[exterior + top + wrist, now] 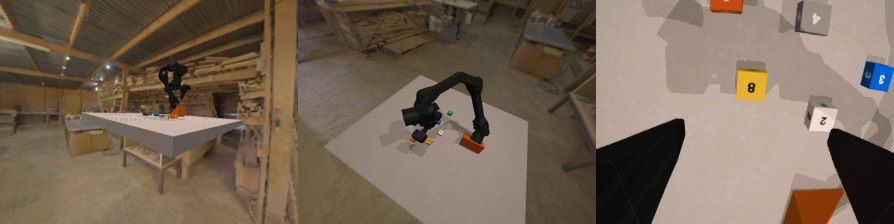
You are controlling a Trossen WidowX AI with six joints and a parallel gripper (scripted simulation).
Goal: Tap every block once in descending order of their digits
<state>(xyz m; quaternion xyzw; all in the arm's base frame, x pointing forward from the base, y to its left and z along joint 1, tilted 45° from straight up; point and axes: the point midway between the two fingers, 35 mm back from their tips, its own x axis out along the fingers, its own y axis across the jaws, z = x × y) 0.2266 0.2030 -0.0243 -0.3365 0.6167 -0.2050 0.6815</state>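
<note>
Now: the orange block 80 mm ahead of my gripper tip, 40 mm to the left of it and 110 mm below it. Round my gripper tip: white block: 20 mm behind, 100 mm to the right, 110 mm below; then yellow block: 110 mm below; then grey block: 80 mm ahead, 50 mm to the right, 110 mm below.
</note>
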